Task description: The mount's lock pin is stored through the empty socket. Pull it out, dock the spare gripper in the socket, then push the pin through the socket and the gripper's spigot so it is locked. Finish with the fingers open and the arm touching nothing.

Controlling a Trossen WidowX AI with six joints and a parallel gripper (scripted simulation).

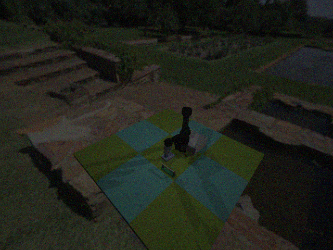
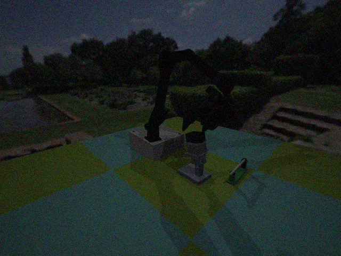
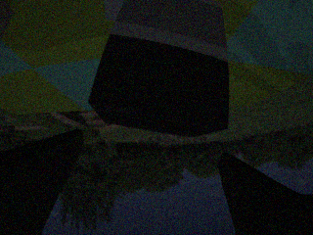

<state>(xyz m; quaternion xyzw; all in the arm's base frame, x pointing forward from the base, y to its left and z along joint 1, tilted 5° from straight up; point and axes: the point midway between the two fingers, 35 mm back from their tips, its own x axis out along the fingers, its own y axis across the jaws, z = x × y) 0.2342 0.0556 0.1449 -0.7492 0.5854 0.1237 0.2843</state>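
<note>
Right now my gripper tip is 17 cm above the green pin rest, 16 cm to the right of it and 10 cm short of it. From my gripper tip the other things lie so: socket 14 cm below, 2 cm to the left, 1 cm ahead; spare gripper 7 cm below, 2 cm to the left, 1 cm ahead.
</note>
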